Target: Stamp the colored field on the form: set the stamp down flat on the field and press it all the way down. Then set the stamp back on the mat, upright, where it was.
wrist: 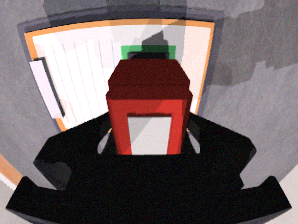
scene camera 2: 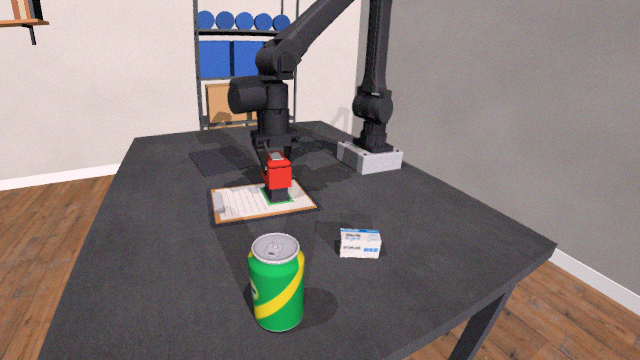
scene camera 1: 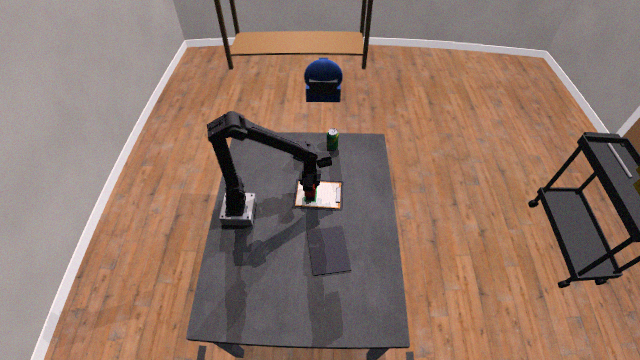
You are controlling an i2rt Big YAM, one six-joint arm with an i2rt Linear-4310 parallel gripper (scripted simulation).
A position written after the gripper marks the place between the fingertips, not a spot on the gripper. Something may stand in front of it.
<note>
In view: the gripper (scene camera 2: 275,173), a stamp (scene camera 2: 278,170), a clipboard (scene camera 2: 239,204) and a dark mat (scene camera 1: 328,251).
The stamp shows as well in the wrist view (wrist: 149,101). The gripper shows as well in the wrist view (wrist: 148,110). The clipboard also shows in the wrist view (wrist: 72,57) and in scene camera 1 (scene camera 1: 329,194).
</note>
